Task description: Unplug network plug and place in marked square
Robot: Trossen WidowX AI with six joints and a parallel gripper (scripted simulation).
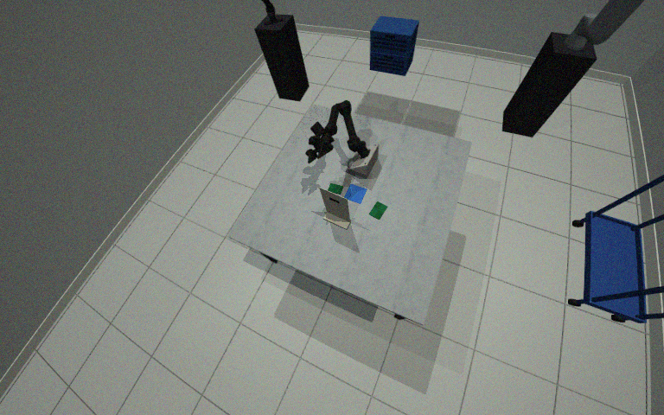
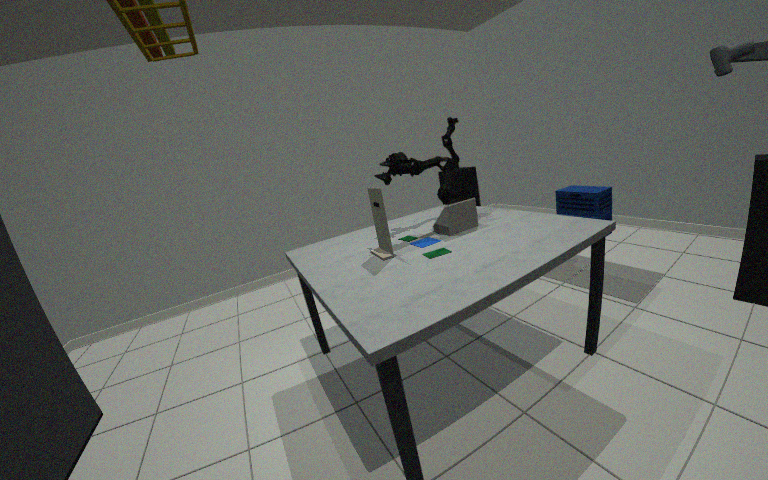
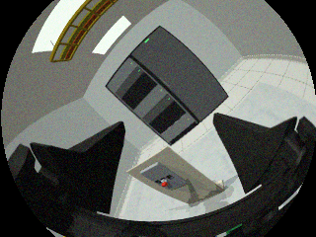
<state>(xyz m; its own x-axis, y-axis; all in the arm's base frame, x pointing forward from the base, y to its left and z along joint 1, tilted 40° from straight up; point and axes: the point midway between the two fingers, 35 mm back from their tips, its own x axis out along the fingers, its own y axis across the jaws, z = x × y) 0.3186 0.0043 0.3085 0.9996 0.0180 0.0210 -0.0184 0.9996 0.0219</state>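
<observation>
The red plug is 11 cm ahead of my gripper tip, 16 cm to the left of it and 15 cm below it. The rest, counted from my gripper tip: blue square (8 cm behind, 20 cm to the left, 38 cm below); then upright beige panel (13 cm ahead, 15 cm to the left, 24 cm below).
</observation>
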